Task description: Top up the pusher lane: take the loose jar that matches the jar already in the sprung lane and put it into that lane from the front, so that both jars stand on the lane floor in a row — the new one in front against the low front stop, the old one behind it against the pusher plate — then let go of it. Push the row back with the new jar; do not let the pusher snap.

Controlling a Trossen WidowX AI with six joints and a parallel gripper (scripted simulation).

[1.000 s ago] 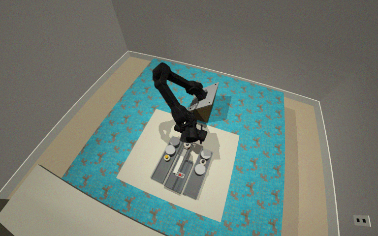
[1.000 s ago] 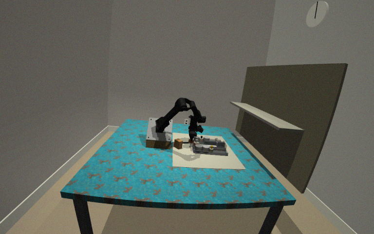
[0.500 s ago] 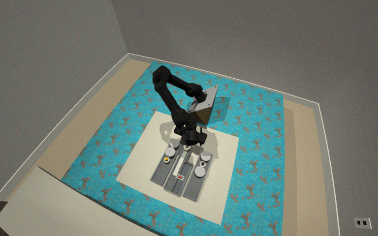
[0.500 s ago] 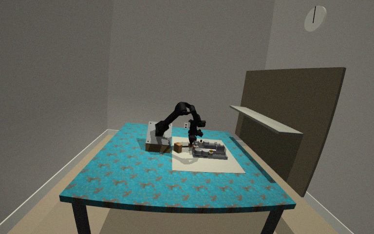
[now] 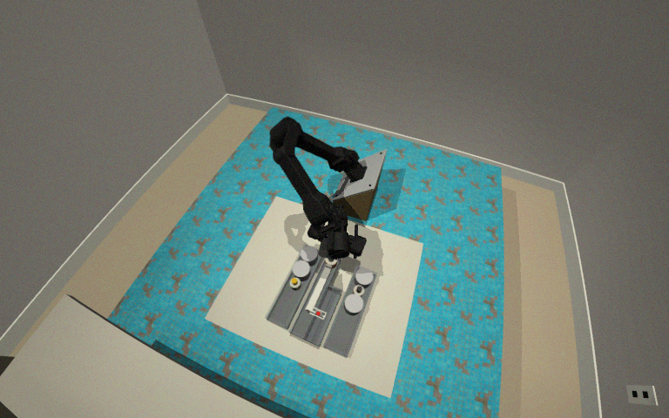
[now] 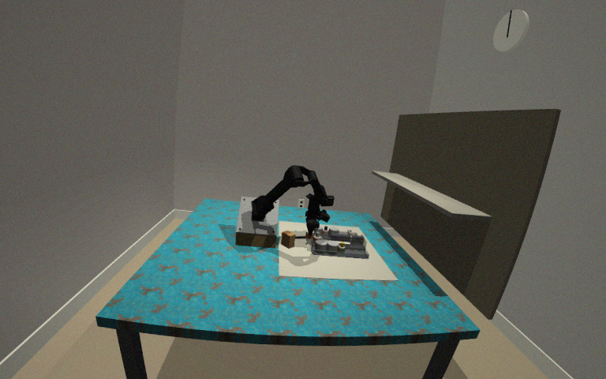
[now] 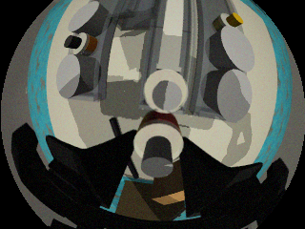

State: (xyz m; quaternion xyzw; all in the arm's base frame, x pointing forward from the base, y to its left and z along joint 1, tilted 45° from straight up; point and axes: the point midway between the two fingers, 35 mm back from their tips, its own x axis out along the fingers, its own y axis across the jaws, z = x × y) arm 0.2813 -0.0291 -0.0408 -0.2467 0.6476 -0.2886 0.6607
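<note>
Right now my gripper tip is 80 mm past the black rod, 60 mm to the right of it and 50 mm above it. From my gripper tip the other things lie so: red dot (230 mm ahead, 20 mm to the left, 10 mm above); then brown block (120 mm behind, 40 mm to the right, 20 mm below).
</note>
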